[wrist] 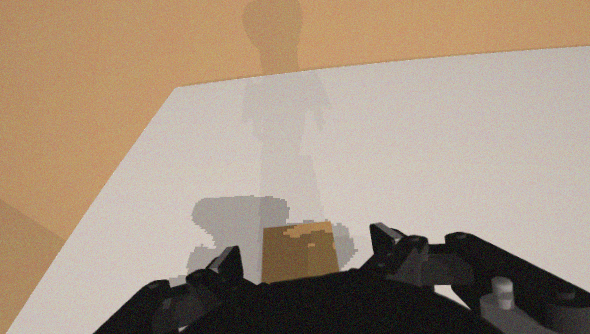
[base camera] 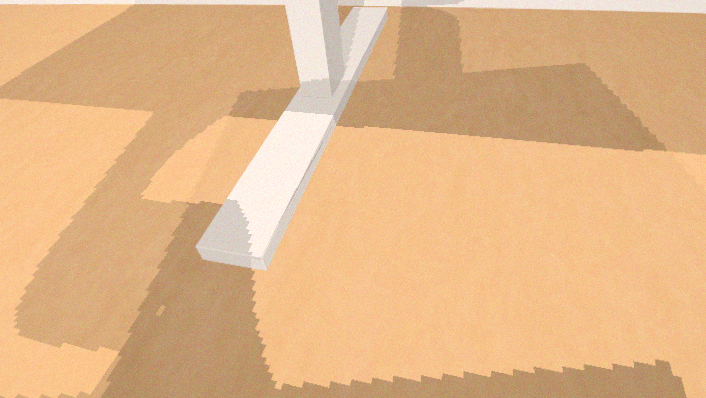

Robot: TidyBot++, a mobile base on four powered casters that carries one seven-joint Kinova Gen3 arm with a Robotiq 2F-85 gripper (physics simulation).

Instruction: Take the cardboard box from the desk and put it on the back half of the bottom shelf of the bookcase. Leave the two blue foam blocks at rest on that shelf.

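Frame: origin at the arm's base, x back, y right, z up, level; millimetres.
Seen in the pictures: gripper, between the fingertips: [wrist: 306,249].
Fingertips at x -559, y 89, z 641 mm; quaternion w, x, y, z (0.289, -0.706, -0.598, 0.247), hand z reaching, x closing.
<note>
A point is followed by its place in that frame.
The cardboard box [wrist: 300,255] @[z 603, x -573, y 86 mm] stands on the white desk [wrist: 400,140] @[z 553, x -712, y 276 mm] in the wrist view, low and near the middle. Its lower part is hidden behind the black gripper body. My gripper [wrist: 306,249] @[z 641, x -559, y 90 mm] is open, with one fingertip to the left of the box and the other to its right, and a gap on each side. The height of the fingertips above the desk is hard to tell. The gripper's shadow falls on the desk and over most of the box top. The bookcase and the two blue foam blocks do not show in either view.
In the base camera view a white desk leg [base camera: 310,50] @[z -294, x -656, y -63 mm] rises from a long white foot bar [base camera: 285,165] on the wooden floor [base camera: 450,240] @[z -397, x -372, y 92 mm]. The desk's far edge and left corner show in the wrist view, with floor beyond them.
</note>
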